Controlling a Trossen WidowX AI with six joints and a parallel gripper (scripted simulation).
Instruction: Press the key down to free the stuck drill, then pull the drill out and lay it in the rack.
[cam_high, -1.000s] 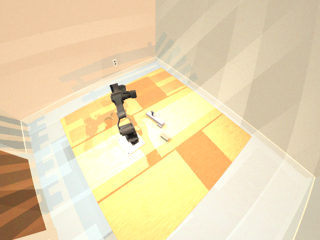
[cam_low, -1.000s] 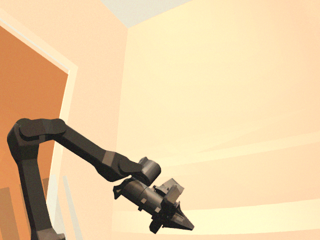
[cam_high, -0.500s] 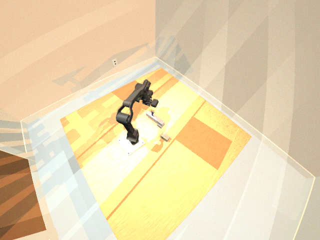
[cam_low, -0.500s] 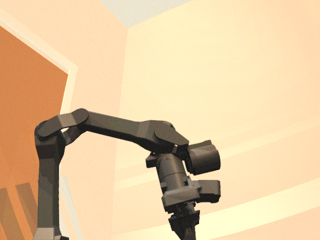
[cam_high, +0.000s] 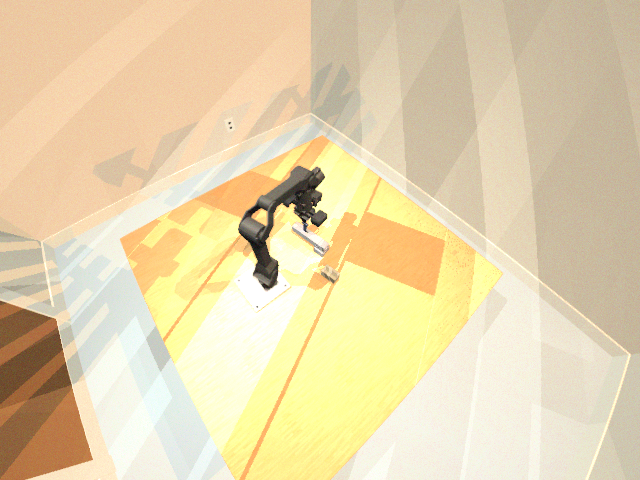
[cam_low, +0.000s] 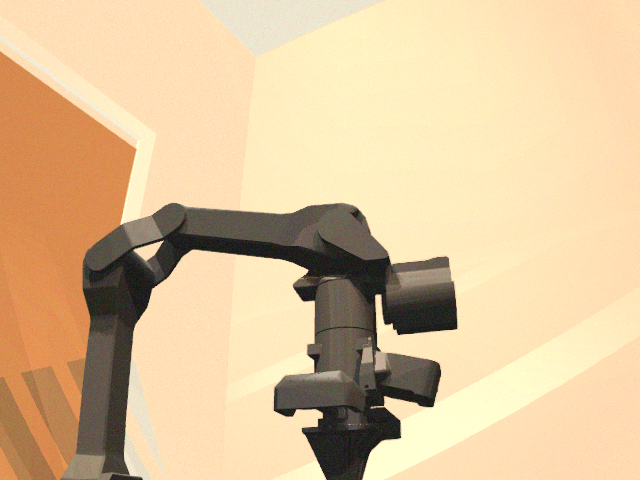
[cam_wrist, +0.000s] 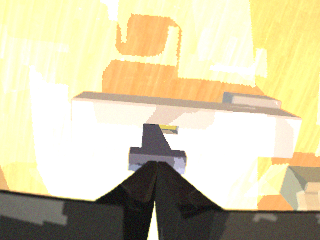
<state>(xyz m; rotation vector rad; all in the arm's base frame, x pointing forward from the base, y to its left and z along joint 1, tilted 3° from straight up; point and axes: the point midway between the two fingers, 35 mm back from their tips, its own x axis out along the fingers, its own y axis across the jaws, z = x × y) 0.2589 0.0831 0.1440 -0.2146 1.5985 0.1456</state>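
My gripper tip is now 40 mm above the key. The rest, counted from my gripper tip: grey block: 210 mm to the right, 120 mm below, 30 mm behind; then drill: 90 mm below, 50 mm to the right, 10 mm ahead.
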